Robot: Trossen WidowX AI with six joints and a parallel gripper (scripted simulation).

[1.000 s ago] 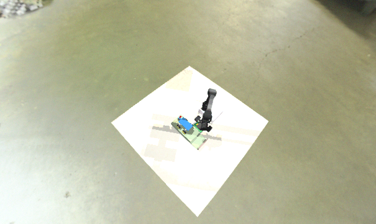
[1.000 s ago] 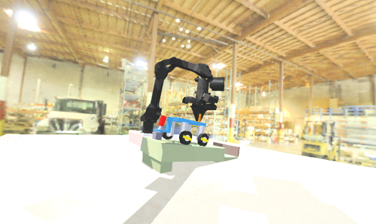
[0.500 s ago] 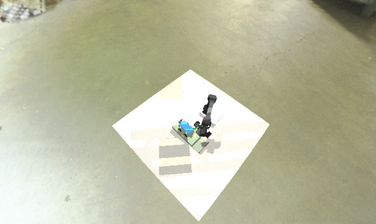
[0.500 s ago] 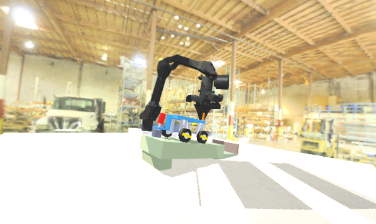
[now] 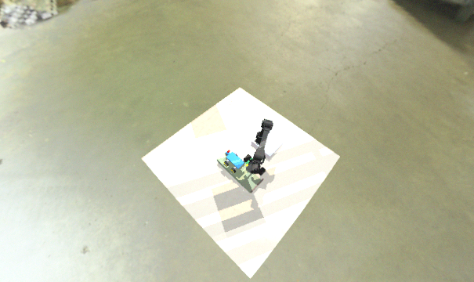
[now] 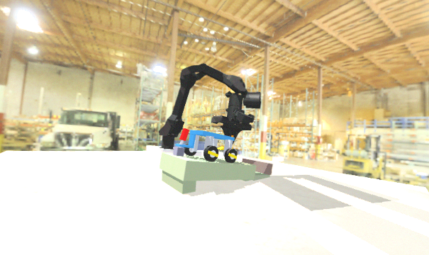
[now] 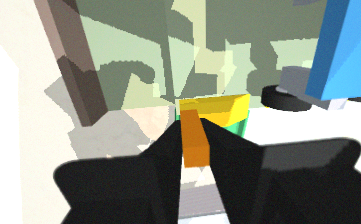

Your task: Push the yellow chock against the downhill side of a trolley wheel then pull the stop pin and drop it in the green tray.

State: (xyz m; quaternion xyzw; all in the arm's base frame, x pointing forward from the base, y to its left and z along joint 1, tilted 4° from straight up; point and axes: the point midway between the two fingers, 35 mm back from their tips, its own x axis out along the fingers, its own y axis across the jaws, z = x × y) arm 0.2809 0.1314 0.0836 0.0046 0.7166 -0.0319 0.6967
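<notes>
The red-headed stop pin is 24 cm to the right of my gripper tip, 2 cm ahead of it and 1 cm above it. Also, from my gripper tip: green tray: 12 cm below, 8 cm behind, 5 cm to the right; yellow chock: 2 cm to the right; dark brown strip: 11 cm to the left, 9 cm below, 6 cm ahead.
</notes>
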